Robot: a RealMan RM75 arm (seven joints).
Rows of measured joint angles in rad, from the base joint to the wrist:
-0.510 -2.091 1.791 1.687 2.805 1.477 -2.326
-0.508 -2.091 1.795 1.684 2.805 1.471 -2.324
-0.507 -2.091 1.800 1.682 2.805 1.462 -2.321
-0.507 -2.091 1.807 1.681 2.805 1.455 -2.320
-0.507 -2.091 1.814 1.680 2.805 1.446 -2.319
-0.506 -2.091 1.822 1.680 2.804 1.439 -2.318
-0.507 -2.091 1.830 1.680 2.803 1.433 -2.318
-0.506 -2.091 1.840 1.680 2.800 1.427 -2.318
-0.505 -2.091 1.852 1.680 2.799 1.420 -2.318
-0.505 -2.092 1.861 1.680 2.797 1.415 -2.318
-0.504 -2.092 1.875 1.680 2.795 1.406 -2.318
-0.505 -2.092 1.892 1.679 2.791 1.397 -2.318
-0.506 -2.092 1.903 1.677 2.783 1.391 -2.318
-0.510 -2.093 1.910 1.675 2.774 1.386 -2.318
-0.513 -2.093 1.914 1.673 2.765 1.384 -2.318
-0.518 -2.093 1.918 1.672 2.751 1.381 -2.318
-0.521 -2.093 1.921 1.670 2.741 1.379 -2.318
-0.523 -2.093 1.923 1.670 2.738 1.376 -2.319
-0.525 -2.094 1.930 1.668 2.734 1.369 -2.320
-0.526 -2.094 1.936 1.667 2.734 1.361 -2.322
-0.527 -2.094 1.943 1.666 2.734 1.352 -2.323
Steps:
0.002 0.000 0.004 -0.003 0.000 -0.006 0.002
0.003 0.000 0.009 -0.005 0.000 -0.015 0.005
0.003 0.000 0.016 -0.006 0.000 -0.022 0.006
0.003 0.000 0.023 -0.007 0.000 -0.031 0.007
0.004 0.000 0.031 -0.007 -0.001 -0.038 0.008
0.003 0.000 0.039 -0.007 -0.002 -0.044 0.008
0.004 0.000 0.049 -0.007 -0.005 -0.050 0.008
0.005 0.000 0.061 -0.007 -0.006 -0.057 0.008
0.005 -0.001 0.070 -0.007 -0.008 -0.062 0.008
0.006 -0.001 0.084 -0.007 -0.010 -0.071 0.008
0.005 -0.001 0.101 -0.008 -0.014 -0.080 0.008
0.004 -0.001 0.112 -0.010 -0.022 -0.086 0.008
0.000 -0.002 0.119 -0.012 -0.031 -0.091 0.008
-0.003 -0.002 0.123 -0.014 -0.040 -0.093 0.008
-0.008 -0.002 0.127 -0.015 -0.054 -0.096 0.008
-0.011 -0.002 0.130 -0.017 -0.064 -0.098 0.008
-0.013 -0.002 0.132 -0.017 -0.067 -0.101 0.007
-0.015 -0.003 0.139 -0.019 -0.071 -0.108 0.006
-0.016 -0.003 0.145 -0.020 -0.071 -0.116 0.004
-0.017 -0.003 0.152 -0.021 -0.071 -0.125 0.003

